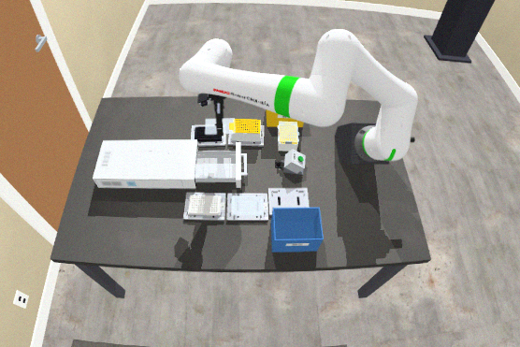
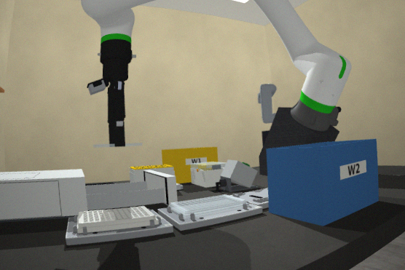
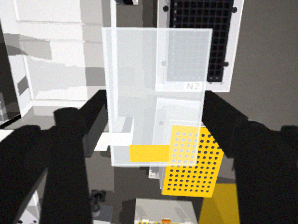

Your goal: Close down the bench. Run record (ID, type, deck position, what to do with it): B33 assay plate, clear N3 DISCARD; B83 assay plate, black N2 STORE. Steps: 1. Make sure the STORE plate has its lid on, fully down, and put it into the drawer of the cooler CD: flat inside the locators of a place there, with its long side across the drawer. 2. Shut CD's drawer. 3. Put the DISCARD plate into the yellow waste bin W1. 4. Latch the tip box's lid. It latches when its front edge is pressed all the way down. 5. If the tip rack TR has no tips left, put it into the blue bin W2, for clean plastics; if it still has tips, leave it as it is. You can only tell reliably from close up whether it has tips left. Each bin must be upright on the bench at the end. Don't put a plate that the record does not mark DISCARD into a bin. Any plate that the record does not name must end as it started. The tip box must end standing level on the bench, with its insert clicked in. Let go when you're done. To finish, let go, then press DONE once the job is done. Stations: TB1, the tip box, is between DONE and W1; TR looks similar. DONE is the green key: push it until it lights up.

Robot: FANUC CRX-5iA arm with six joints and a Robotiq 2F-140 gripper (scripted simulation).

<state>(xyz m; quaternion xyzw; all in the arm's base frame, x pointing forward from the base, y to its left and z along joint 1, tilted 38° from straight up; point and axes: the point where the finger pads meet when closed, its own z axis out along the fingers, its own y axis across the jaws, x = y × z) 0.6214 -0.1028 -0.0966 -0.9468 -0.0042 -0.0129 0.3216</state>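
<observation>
Right now my hand is 6 cm short of the black assay plate, 7 cm to the left of it and 15 cm above it. The rest, counted from my hand: cooler drawer (5 cm ahead, 12 cm to the left, 13 cm below); tip rack TR (12 cm behind, 7 cm to the right, 11 cm below); translucent plate lid (2 cm below).
</observation>
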